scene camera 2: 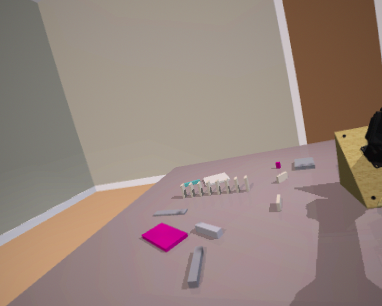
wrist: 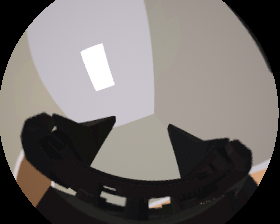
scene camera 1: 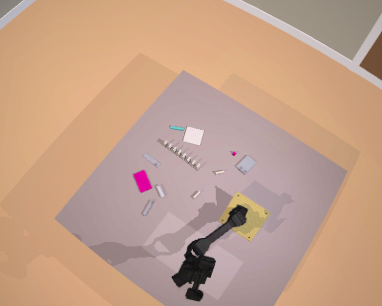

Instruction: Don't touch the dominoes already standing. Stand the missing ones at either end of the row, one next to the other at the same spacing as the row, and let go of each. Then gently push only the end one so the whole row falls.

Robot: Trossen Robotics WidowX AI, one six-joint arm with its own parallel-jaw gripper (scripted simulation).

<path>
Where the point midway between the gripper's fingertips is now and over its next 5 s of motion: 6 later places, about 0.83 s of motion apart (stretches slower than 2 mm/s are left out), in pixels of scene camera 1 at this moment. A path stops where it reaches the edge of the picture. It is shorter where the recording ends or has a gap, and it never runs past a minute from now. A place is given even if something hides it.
The gripper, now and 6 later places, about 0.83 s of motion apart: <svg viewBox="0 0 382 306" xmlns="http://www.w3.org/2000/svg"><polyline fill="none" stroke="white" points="205,288 258,180 234,133 217,167 216,173 219,166 221,161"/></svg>
</path>
